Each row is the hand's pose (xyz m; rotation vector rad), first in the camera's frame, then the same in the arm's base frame.
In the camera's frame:
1: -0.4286 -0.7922 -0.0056 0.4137 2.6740 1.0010
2: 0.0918 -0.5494 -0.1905 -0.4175 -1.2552 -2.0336
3: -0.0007 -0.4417 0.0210 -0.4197 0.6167 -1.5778
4: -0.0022 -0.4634 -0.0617 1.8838 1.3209 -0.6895
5: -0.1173 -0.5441 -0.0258 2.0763 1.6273 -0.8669
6: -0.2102 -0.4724 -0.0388 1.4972 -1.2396 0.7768
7: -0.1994 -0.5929 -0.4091 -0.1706 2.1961 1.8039
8: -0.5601 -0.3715 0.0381 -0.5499 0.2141 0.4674
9: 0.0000 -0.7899 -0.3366 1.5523 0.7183 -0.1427
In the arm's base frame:
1: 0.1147 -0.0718 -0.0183 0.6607 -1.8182 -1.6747
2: 0.0654 0.5228 0.0708 0.2224 -0.2487 -1.2188
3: 0.0879 0.3896 0.2867 -0.3666 0.9919 -0.1715
4: 0.0496 0.4129 0.2139 1.1596 2.7776 0.0806
5: 0.0749 0.2765 0.1713 -0.8601 -2.8752 0.2189
6: -0.0198 0.2154 0.2063 2.8645 -0.3175 0.6203
7: -0.1686 0.3296 -0.1351 0.7033 -0.9558 -2.1972
8: -0.1881 -0.1020 0.3035 0.2425 0.0667 1.6362
9: 0.0908 0.4339 -0.2104 1.6045 1.9881 0.7417

